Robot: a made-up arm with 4 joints. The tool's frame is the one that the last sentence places.
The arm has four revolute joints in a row. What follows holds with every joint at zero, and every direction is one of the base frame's. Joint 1 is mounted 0.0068 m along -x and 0.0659 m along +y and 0.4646 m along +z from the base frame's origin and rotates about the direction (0.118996, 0.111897, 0.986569), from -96.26 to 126.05 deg. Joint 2 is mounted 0.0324 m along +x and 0.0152 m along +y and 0.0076 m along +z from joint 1 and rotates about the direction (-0.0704, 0.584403, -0.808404), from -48.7 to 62.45 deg. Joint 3 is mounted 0.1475 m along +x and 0.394 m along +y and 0.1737 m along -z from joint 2 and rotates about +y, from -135.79 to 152.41 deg. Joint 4 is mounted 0.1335 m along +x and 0.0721 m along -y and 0.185 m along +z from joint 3 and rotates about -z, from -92.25 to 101.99 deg. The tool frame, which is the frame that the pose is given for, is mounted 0.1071 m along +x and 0.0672 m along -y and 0.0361 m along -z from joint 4; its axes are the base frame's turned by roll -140.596, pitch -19.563 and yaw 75.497 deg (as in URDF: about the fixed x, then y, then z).
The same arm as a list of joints. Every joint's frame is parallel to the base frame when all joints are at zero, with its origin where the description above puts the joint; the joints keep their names.
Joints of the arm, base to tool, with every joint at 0 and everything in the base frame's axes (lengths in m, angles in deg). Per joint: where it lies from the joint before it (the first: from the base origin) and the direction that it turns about. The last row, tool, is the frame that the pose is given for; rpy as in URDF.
joint 1: origin -0.0068 0.0659 0.4646 axis 0.118996 0.111897 0.986569
joint 2: origin 0.0324 0.0152 0.0076 axis -0.0704 0.584403 -0.808404
joint 3: origin 0.1475 0.394 -0.1737 axis 0 1 0
joint 4: origin 0.1335 -0.0721 0.185 axis 0 0 -1
tool: origin 0.1071 -0.0672 -0.0361 rpy -140.6 -19.56 75.5
Joint limits (deg, base to tool): -96.26..126.05 -48.7..62.45 -135.79..152.41 -92.25..101.99

